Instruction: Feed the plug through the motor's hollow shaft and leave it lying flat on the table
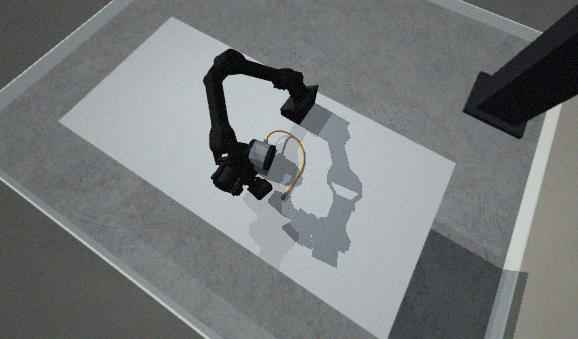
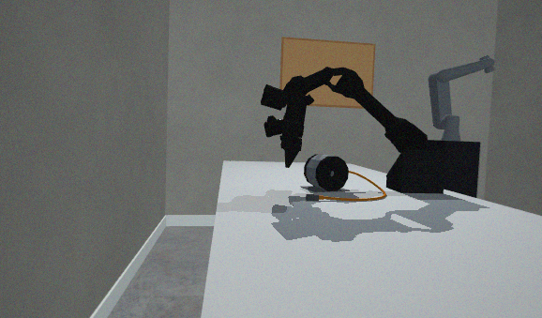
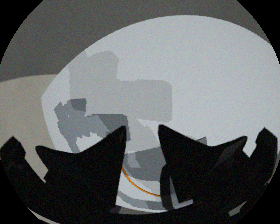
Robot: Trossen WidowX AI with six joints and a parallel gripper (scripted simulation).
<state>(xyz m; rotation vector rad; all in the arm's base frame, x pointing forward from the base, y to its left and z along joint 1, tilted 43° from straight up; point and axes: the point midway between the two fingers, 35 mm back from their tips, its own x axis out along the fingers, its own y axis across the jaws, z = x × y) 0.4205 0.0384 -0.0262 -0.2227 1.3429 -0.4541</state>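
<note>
Right now the plug is 40 mm behind my hand, 110 mm to the left of it and 100 mm below it.
</note>
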